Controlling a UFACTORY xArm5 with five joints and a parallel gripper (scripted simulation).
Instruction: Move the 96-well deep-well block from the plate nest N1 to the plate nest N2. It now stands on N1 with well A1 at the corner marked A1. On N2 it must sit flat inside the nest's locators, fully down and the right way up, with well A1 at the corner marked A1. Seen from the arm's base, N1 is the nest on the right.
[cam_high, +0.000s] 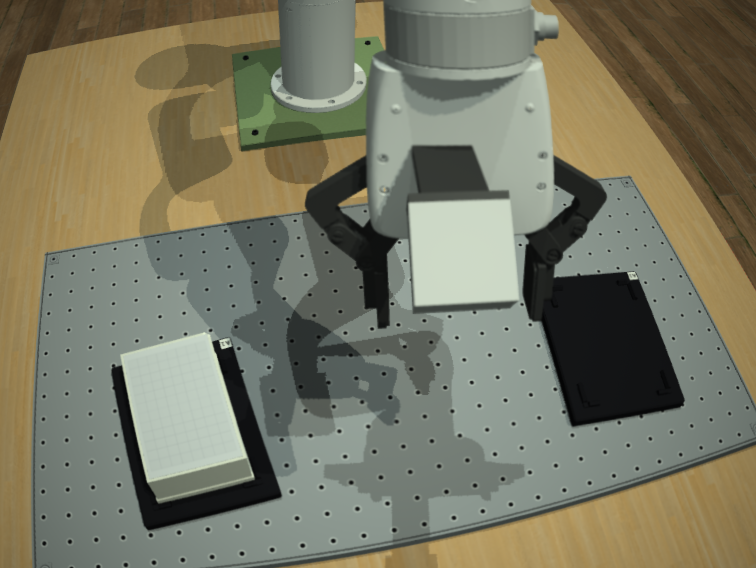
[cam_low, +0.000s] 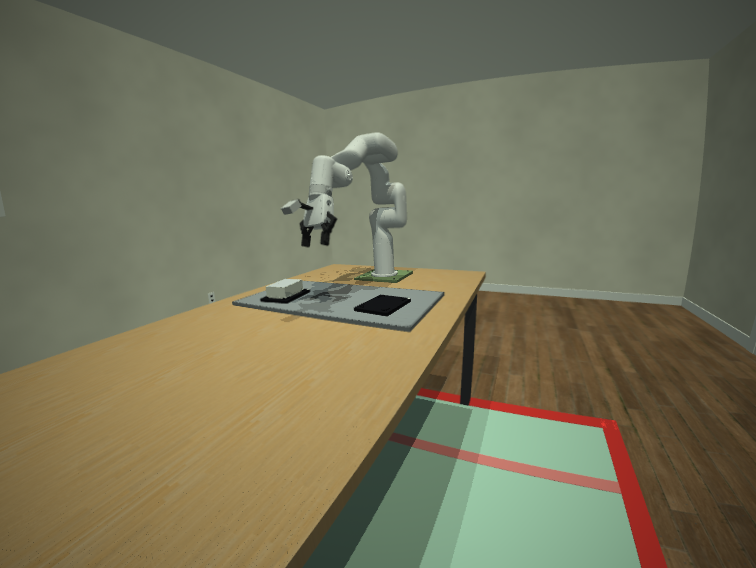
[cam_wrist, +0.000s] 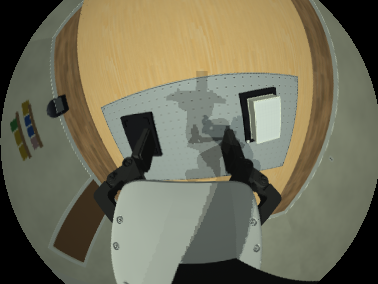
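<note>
Now: the deep-well block 190 mm to the right of my hand, 180 mm below it and 80 mm behind it.
</note>
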